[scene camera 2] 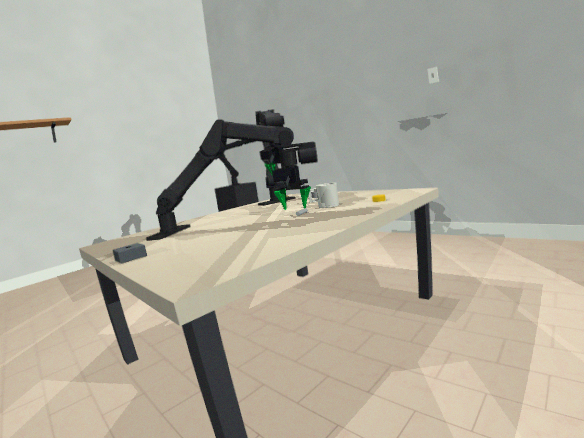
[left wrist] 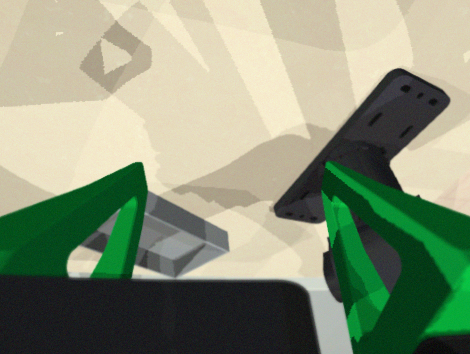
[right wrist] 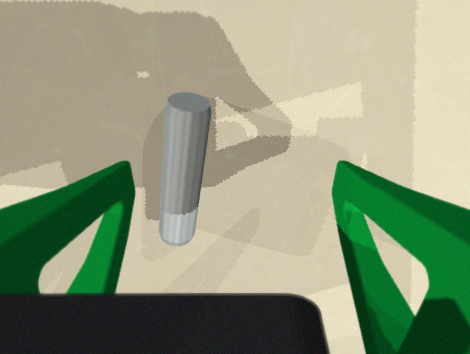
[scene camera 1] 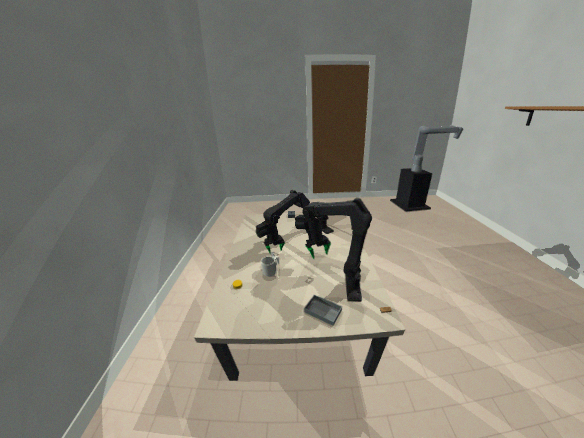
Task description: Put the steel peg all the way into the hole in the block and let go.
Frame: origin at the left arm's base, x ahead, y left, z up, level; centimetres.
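Seen in the pictures: left gripper, between the fingertips: (left wrist: pixel 234 175) (scene camera 1: pixel 320 256); right gripper, between the fingertips: (scene camera 2: pixel 295 209) (right wrist: pixel 233 176) (scene camera 1: pixel 275 252); left arm's base, origin of its link: (scene camera 2: pixel 277 201) (left wrist: pixel 348 158) (scene camera 1: pixel 352 286); right arm's base, origin of its link: (scene camera 2: pixel 169 233) (scene camera 1: pixel 322 227).
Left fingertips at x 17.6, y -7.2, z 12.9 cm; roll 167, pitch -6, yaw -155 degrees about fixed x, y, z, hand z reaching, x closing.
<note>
Offsets run from my left fingertips to a thing's top centre. "*": to the spot under its first point.
The steel peg @(dx +29.6, dy -14.1, dz -11.0 cm) (scene camera 2: pixel 301 212) (right wrist: pixel 185 160) is a grey cylinder lying on its side on the table. The dark block @(dx +27.1, dy -72.7, dz -9.7 cm) (scene camera 1: pixel 291 214) (scene camera 2: pixel 130 253) sits near the table's far end in scene camera 1, at the left corner in scene camera 2, with a hole in its top. My right gripper (scene camera 1: pixel 275 249) (scene camera 2: pixel 295 208) (right wrist: pixel 233 176) is open above the peg; in the right wrist view the peg lies between the finger lines, nearer the left finger, not touched. My left gripper (scene camera 1: pixel 320 255) (scene camera 2: pixel 270 168) (left wrist: pixel 234 175) is open and empty, raised over the table. The peg cannot be made out in scene camera 1.
A grey mug @(* dx +26.9, dy +4.0, dz -6.2 cm) (scene camera 1: pixel 269 267) (scene camera 2: pixel 328 195) stands close to the peg. A yellow piece @(dx +43.1, dy +13.1, dz -11.0 cm) (scene camera 1: pixel 237 284) (scene camera 2: pixel 379 198) lies beyond the mug. A grey tray @(dx -2.6, dy +24.2, dz -10.1 cm) (scene camera 1: pixel 318 318) (left wrist: pixel 200 222) and a small brown piece @(dx -31.5, dy +21.6, dz -12.1 cm) (scene camera 1: pixel 385 309) lie near the table's front in scene camera 1.
</note>
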